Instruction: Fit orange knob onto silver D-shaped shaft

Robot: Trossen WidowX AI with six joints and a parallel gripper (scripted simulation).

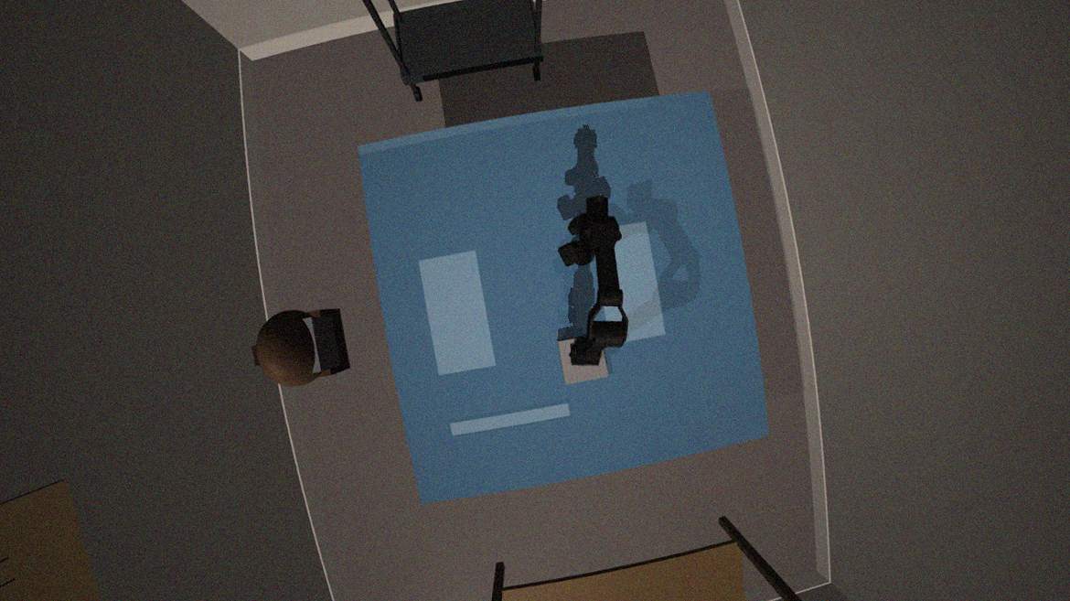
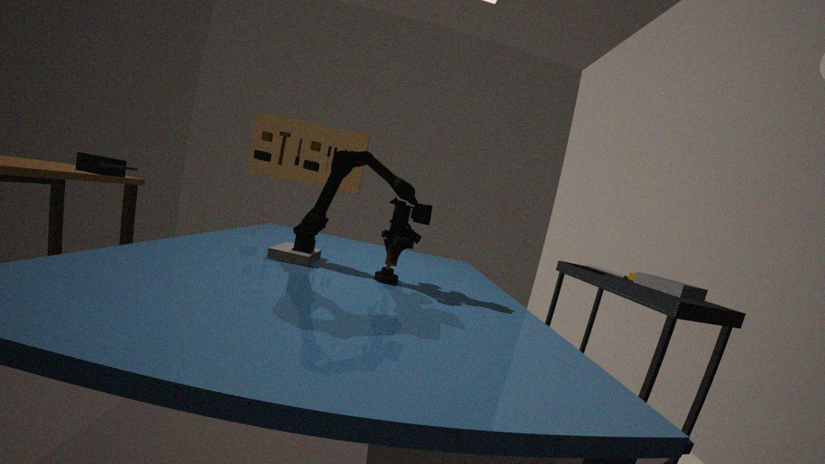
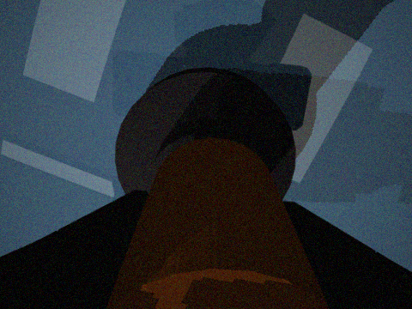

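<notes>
The round dark pedestal is 10 mm behind my gripper tip and 40 mm below it. Also, from my gripper tip: orange knob (30 mm above).
</notes>
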